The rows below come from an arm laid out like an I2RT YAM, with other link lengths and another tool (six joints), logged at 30 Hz.
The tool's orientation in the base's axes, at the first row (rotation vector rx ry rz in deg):
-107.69, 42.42, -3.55
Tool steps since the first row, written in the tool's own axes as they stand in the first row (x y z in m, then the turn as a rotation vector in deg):
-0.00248, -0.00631, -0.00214, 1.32, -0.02, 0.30
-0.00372, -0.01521, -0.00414, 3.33, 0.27, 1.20
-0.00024, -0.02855, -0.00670, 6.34, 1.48, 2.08
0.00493, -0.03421, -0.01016, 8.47, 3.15, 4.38
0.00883, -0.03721, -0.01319, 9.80, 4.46, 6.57
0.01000, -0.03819, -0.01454, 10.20, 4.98, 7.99
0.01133, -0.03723, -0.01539, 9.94, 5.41, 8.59
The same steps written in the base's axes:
0.00012, 0.00105, 0.00703, 1.18, -0.43, -0.49
0.00248, 0.00221, 0.01585, 3.00, -0.80, -1.71
0.01049, 0.00155, 0.02734, 5.20, -1.93, -4.00
0.01599, -0.00259, 0.03218, 7.00, -1.54, -7.04
0.01939, -0.00637, 0.03493, 8.28, -0.75, -9.49
0.02029, -0.00784, 0.03601, 8.89, 0.08, -10.66
0.02060, -0.00946, 0.03518, 8.70, 0.61, -11.22

